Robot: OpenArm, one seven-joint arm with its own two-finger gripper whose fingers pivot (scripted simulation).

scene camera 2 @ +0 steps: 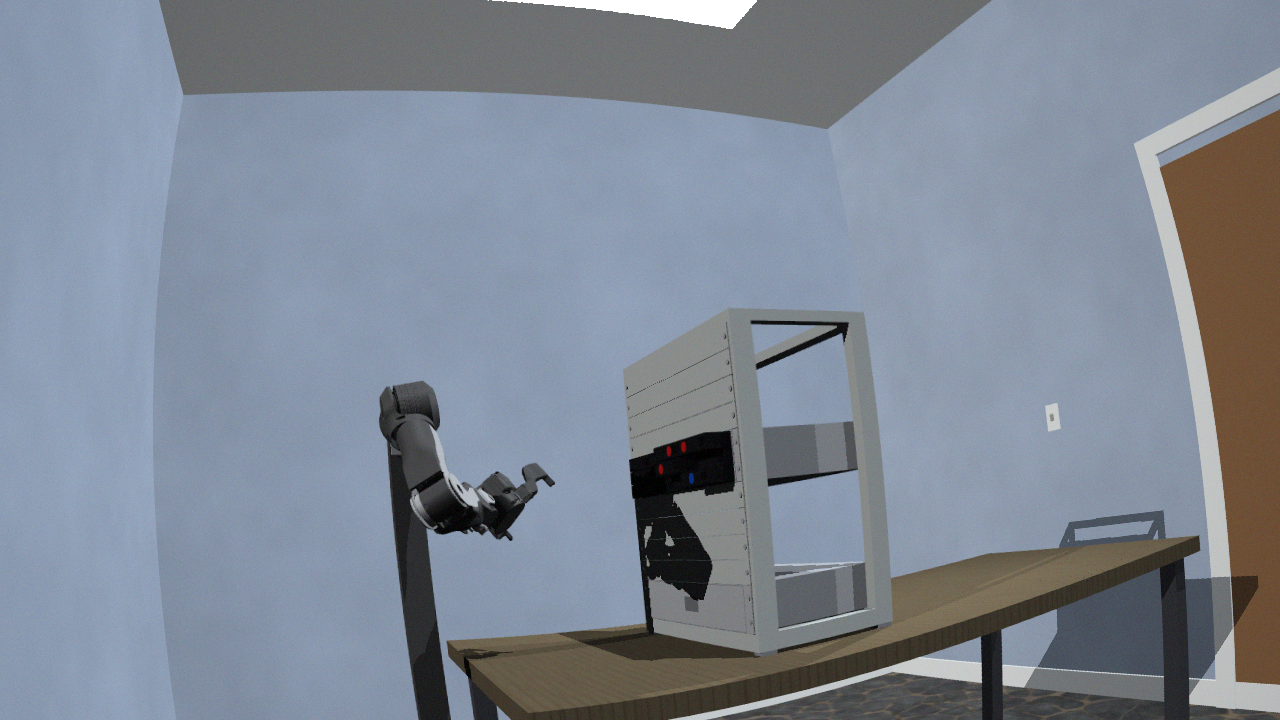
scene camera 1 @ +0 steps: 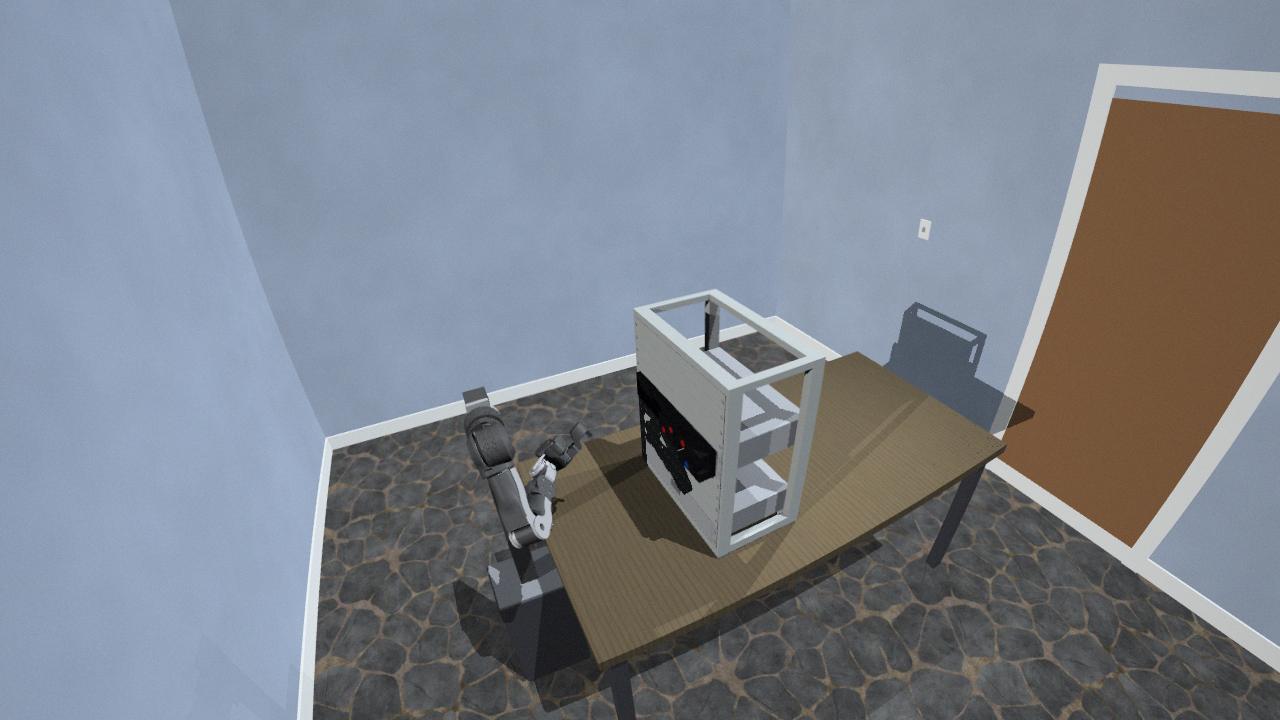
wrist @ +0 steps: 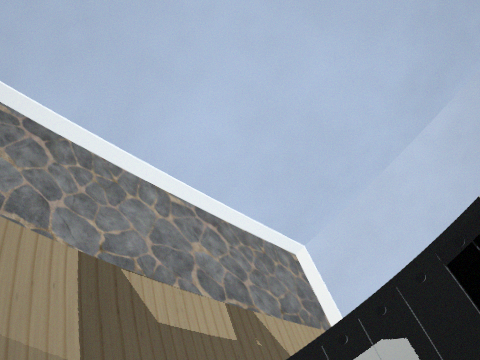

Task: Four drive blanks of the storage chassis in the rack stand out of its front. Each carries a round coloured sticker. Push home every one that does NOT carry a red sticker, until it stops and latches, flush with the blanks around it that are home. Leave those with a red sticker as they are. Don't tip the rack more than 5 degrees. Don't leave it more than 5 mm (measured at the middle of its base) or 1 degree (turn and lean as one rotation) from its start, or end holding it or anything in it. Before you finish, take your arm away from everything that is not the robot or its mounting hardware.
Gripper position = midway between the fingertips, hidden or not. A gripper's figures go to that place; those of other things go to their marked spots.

Labels:
My gripper (scene camera 1: pixel 570 436) is 147 cm from the lens. An arm post (scene camera 1: pixel 522 557): 171 cm from the lens. An arm pedestal (scene camera 1: pixel 547 636) is 198 cm from the lens. The marked spots on the arm post and the arm pedestal are 39 cm apart.

